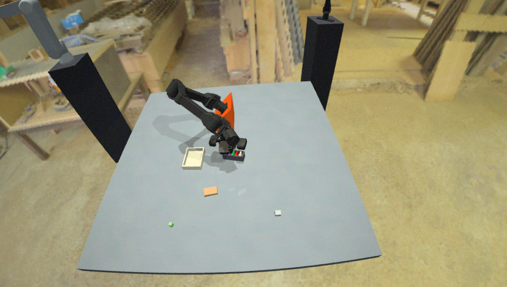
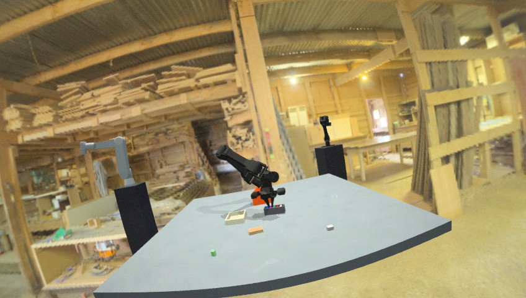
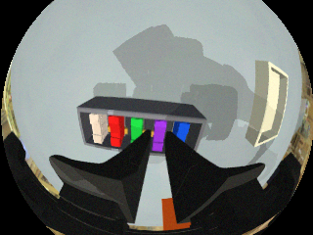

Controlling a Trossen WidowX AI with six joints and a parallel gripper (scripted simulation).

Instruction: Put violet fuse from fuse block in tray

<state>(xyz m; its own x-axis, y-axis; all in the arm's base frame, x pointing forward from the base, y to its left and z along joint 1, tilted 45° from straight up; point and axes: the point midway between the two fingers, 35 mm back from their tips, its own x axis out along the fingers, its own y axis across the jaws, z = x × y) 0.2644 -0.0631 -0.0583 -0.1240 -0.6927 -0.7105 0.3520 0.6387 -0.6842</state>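
The cream tray lies 20 mm behind my gripper tip, 200 mm to the right of it and 30 mm below it. The rest, counted from my gripper tip: small green cube: 340 mm ahead, 310 mm to the right, 20 mm below; then violet fuse: 10 mm below; then orange flat block: 200 mm ahead, 120 mm to the right, 30 mm below.
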